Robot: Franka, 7 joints.
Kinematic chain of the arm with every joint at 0, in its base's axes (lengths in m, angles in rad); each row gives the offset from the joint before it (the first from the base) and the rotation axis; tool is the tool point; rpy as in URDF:
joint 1: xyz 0 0 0.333 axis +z
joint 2: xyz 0 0 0 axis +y
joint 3: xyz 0 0 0.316 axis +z
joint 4: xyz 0.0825 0 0 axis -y
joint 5: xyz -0.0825 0 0.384 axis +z
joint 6: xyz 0 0 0 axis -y
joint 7: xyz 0.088 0 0 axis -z
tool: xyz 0 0 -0.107 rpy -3.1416 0 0
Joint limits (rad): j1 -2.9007..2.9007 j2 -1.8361..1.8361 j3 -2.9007..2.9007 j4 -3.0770..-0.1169 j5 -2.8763..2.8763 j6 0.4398..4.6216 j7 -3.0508..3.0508
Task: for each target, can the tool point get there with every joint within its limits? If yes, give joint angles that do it. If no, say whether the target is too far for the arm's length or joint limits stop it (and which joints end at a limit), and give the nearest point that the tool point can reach.
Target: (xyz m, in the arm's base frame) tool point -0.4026 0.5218 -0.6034
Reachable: no: too far | nearest point -0.3148 0.4080 -0.3074 | short by 0.329 m
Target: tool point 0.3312 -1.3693 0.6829
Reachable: no: too far | nearest point 0.1957 -0.8093 0.5398 | short by 0.594 m
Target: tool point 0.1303 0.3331 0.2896
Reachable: yes | joints 1.8417 -0.3837 -0.5753 -2.8430 1.2737 2.7974 0.1025
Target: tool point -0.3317 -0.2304 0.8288
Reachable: yes | joints -1.0536 -0.9085 -0.6602 -2.0270 0.5802 3.4614 -0.5141
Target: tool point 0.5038 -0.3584 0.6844
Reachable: yes | joints 0.0070 0.2112 -0.5268 -1.4215 1.7580 3.3165 0.0408
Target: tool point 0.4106 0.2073 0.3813
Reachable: yes | joints -1.5184 0.2705 1.8031 -2.5890 -0.9358 3.3868 -0.9144
